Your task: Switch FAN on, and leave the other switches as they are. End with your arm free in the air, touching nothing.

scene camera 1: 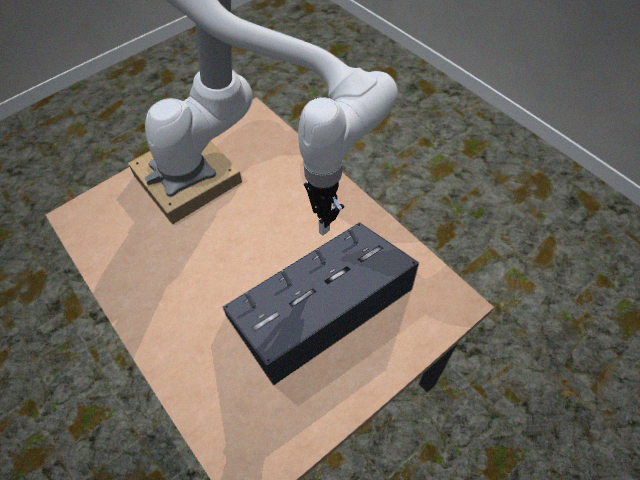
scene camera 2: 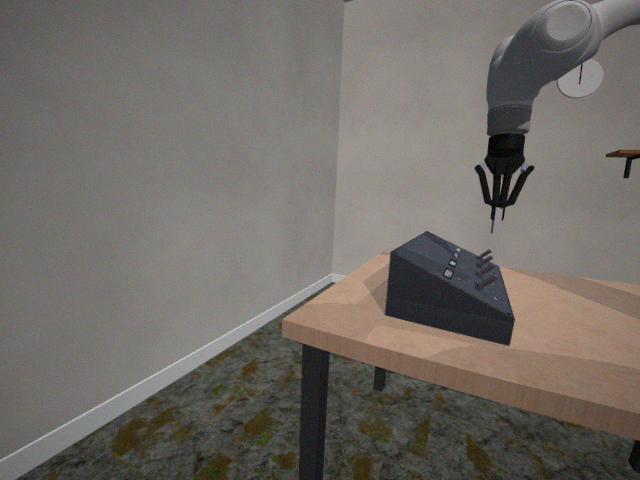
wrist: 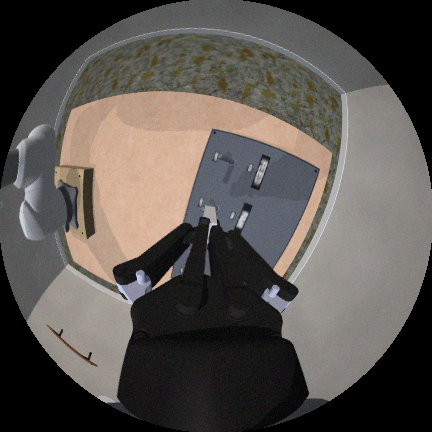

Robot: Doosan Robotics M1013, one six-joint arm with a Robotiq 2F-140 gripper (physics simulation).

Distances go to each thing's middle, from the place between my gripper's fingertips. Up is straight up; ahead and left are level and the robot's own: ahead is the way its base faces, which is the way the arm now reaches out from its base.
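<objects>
Dark switch panel [scene camera 1: 290,324]: my gripper is 13 cm above it, 9 cm short of it and 8 cm to the left of it.
</objects>
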